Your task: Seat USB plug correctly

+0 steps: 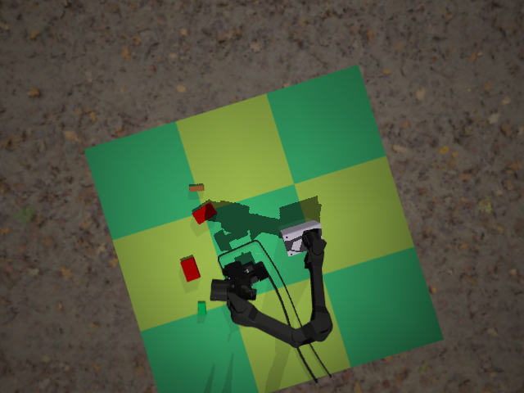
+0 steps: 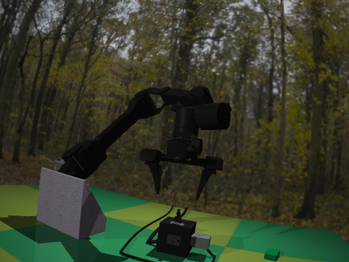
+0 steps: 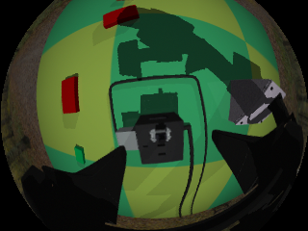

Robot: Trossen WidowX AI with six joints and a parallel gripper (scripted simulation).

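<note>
The dark USB plug lies 2 cm to the left of my gripper tip and 5 cm below it. The rest, counted from my gripper tip: green block 23 cm ahead, 17 cm to the left, 14 cm below; then brown block 17 cm ahead, 37 cm to the right, 14 cm below; then light USB socket 2 cm to the left, 7 cm below.
</note>
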